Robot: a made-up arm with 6 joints. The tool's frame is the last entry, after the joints.
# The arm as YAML. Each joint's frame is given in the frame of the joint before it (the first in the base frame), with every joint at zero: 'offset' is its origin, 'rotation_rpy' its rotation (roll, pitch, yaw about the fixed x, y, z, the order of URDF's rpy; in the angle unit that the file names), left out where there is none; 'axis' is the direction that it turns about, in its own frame. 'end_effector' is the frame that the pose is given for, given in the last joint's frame.
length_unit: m
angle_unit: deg
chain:
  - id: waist
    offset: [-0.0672, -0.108, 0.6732]
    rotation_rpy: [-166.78, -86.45, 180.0]
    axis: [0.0, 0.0, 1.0]
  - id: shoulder
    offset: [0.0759, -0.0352, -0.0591]
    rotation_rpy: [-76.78, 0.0, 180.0]
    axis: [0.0, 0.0, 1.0]
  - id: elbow
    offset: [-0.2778, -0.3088, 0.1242]
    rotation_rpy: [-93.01, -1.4, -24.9]
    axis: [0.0, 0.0, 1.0]
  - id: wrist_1
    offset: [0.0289, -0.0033, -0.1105]
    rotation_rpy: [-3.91, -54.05, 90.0]
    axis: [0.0, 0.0, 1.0]
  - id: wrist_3
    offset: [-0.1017, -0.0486, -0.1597]
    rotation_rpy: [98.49, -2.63, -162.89]
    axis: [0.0, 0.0, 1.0]
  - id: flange
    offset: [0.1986, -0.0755, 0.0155]
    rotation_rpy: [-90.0, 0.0, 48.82]
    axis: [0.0, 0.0, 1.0]
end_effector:
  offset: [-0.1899, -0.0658, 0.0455]
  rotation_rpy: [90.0, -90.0, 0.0]
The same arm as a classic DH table. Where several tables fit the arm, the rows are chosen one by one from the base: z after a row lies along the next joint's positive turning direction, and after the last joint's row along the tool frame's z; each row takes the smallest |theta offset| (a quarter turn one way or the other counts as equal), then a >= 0, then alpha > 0; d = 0 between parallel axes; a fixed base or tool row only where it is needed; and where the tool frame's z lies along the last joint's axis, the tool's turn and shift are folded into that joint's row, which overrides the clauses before.
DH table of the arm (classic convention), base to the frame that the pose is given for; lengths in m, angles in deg. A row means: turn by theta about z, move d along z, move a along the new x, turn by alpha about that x. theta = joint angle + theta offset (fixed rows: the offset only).
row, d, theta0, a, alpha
base (fixed), 0.6786, -76.75, 0.0897, 93.46
waist, 0.023, -89.19, -0.0759, -76.78
shoulder, 0.1395, -24.98, -0.1214, -93.01
elbow, -0.5089, -6.23, 0.0291, 54.15
wrist_1, -0.161, -69.66, 0.1116, 98.48
wrist_3, -0.0004, 51.48, 0.0739, -90
flange, -0.1537, 0, -0.1899, 90
tool (fixed), 0.0658, 90, 0, 0

